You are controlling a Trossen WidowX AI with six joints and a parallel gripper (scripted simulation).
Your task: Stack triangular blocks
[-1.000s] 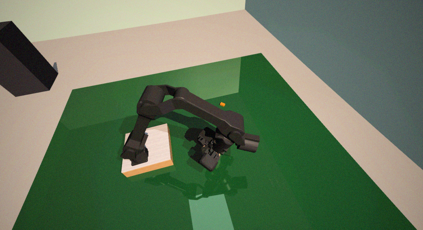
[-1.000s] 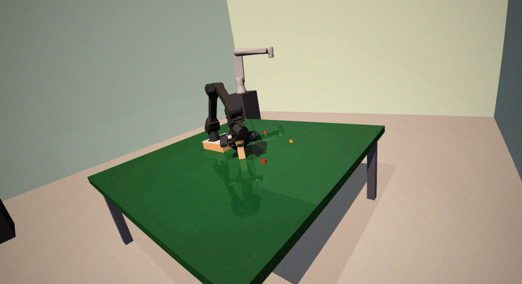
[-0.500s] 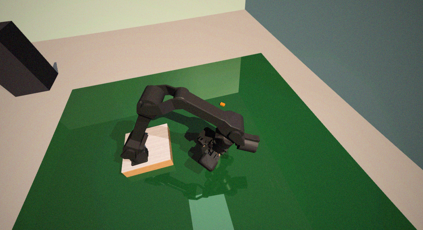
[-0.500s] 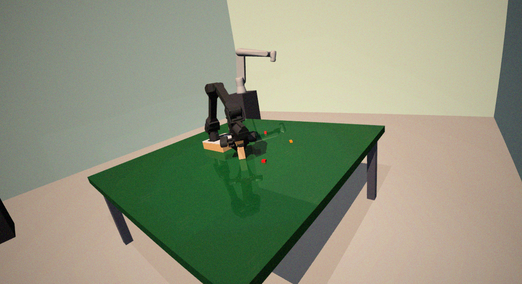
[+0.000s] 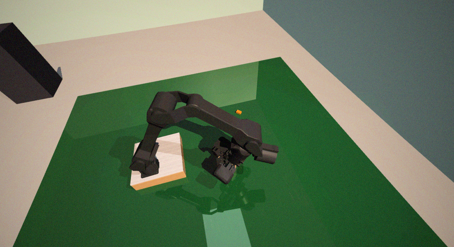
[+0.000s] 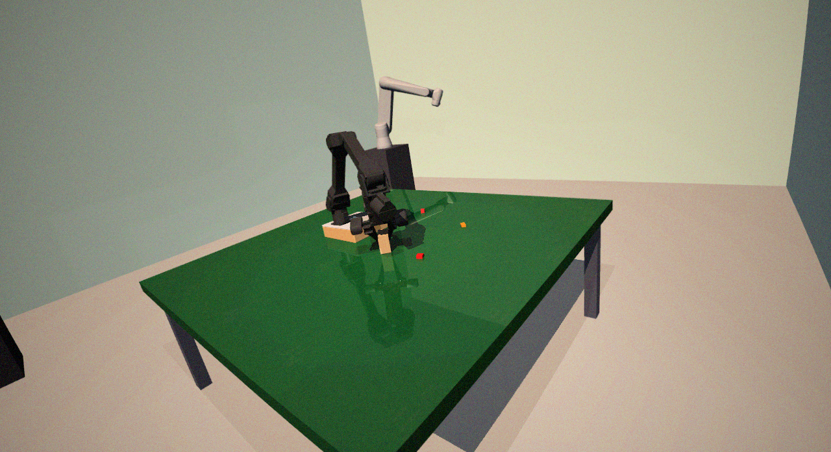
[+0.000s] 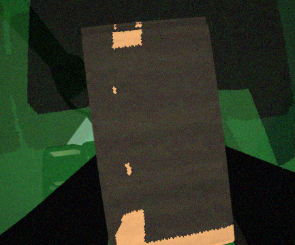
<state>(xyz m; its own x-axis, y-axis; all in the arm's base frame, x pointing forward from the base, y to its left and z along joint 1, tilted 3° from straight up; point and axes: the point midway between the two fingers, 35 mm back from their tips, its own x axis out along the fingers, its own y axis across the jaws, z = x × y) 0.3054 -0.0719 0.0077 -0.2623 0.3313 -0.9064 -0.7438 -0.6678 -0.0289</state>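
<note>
Now: gripper tip 10 mm to the left of the tan wooden block, 10 mm below it and 10 mm short of it. The rest, counted from my gripper tip: orange cube 280 mm to the left, 130 mm ahead, 30 mm below.
</note>
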